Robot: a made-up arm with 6 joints.
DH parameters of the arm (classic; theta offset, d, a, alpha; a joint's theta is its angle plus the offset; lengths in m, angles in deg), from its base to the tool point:
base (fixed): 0 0.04 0 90
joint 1: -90 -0.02 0.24 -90
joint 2: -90 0.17 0.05 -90
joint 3: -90 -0.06 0.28 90
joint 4: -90 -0.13 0.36 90
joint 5: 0 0.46 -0.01 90
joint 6: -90 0.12 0.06 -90
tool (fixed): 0 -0.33 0 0
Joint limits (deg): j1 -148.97..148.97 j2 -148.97..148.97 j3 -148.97..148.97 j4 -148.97..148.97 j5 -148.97..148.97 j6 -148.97..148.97
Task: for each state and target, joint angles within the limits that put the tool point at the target. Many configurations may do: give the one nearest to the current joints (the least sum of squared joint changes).
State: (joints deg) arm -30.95 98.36 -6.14 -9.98 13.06 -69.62
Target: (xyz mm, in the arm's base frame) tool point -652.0 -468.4 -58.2
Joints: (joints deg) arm -57.78 92.59 -2.45 8.97 21.61 -87.46
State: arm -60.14 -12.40 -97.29 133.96 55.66 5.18
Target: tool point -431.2 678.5 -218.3
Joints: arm -74.71 -23.13 -125.54 141.87 43.02 26.16
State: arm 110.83 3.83 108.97 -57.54 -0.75 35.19
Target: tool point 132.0 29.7 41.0
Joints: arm 116.80 6.06 113.68 -41.99 -4.69 57.68
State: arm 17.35 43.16 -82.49 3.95 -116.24 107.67
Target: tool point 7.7 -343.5 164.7
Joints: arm 29.85 66.93 -102.16 15.92 -138.11 57.19
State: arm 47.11 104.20 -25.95 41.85 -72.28 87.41
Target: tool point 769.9 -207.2 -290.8
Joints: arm 24.97 115.82 -11.15 38.31 -69.49 99.45
